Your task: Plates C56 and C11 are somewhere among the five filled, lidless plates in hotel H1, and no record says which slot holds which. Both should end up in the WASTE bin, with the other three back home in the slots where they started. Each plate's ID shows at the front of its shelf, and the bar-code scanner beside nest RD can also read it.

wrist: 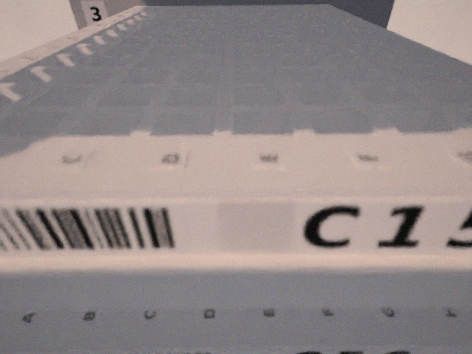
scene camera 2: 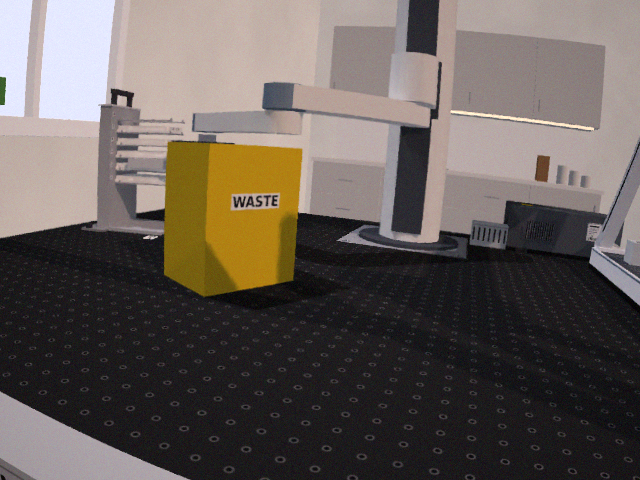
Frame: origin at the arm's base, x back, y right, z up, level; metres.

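Where they show: gripper, fingertip midpoint: (scene camera 2: 139, 162); arm's base, link origin: (scene camera 2: 408, 244).
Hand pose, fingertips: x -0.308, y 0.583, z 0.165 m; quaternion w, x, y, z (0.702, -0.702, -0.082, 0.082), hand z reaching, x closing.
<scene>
Things, the pixels of their centre, and the offset from my fingertips. "spot": a spot on its surface instead.
- Hotel H1, body centre: (wrist: 206, 73) (scene camera 2: 133, 159) dx -0.013, dy +0.007, dz +0.007 m
- yellow WASTE bin, body centre: (scene camera 2: 230, 212) dx -0.241, dy -0.383, dz -0.052 m
- plate C56, body centre: (wrist: 235, 152) (scene camera 2: 148, 166) dx +0.005, dy -0.023, dz -0.009 m
- grey slotted block, surface spot: (scene camera 2: 488, 234) spot: dx +0.352, dy -0.783, dz -0.120 m
- dark box, surface spot: (scene camera 2: 558, 227) spot: dx +0.343, dy -0.961, dz -0.077 m
- slot number 3 label, surface spot: (wrist: 95, 13) spot: dx -0.069, dy +0.025, dz +0.023 m
Hotel H1 (scene camera 2: 109, 170) stands at the left behind the yellow WASTE bin (scene camera 2: 254, 237), with white plates stacked on its shelves. In the wrist view, plate C15 (wrist: 260, 180) fills the middle, with blue-grey wells and a bar code at its front. Directly below it the lettered edge of plate C56 (wrist: 240, 314) shows, with the tops of its ID at the bottom border. My gripper (scene camera 2: 146, 164) reaches into the hotel at the second-lowest plate's level and appears shut on C56. The bin hides part of it, and the wrist view does not show the fingertips.
The arm (scene camera 2: 245, 122) passes over the bin's back left corner. Its column (scene camera 2: 410, 180) stands behind to the right. A grey slotted block (scene camera 2: 488, 234) and a dark box (scene camera 2: 558, 227) stand farther right. The slot number 3 label (wrist: 95, 13) shows behind C15.
</scene>
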